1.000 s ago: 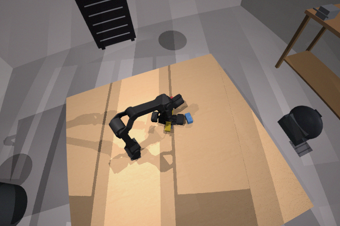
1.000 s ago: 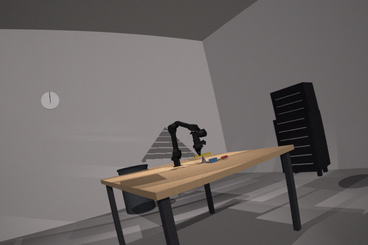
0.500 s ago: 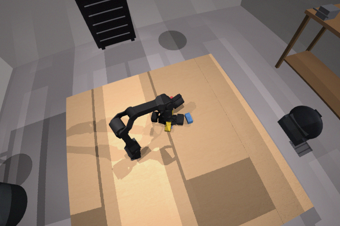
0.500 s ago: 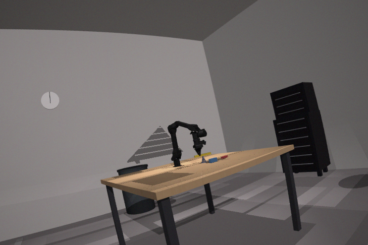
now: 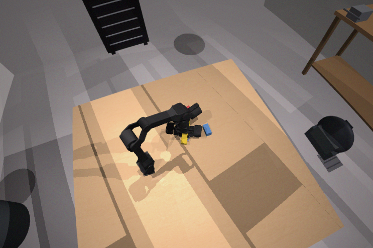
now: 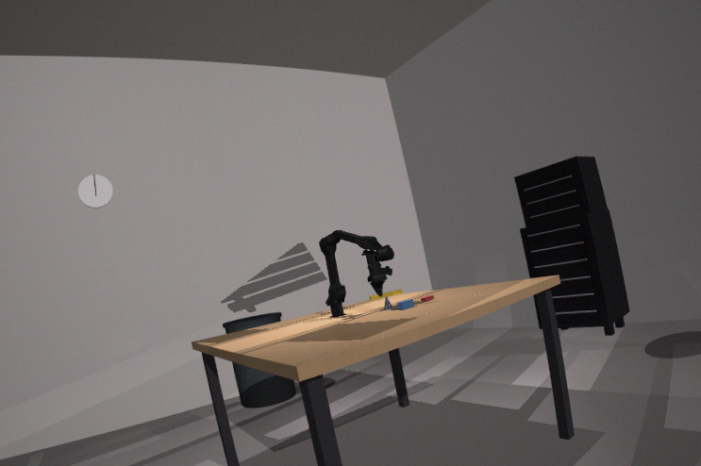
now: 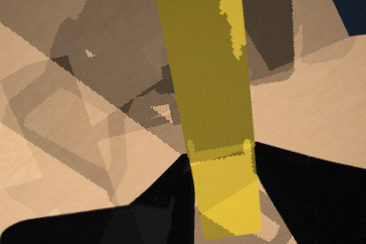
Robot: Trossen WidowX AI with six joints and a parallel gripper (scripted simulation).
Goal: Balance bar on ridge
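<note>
Now: gripper tip 1 cm short of the yellow bar and 2 cm to the right of it. From my gripper tip the other things lie so: blue block 15 cm ahead, 2 cm to the left, 5 cm below; red block 10 cm ahead, 20 cm to the left, 6 cm below.
</note>
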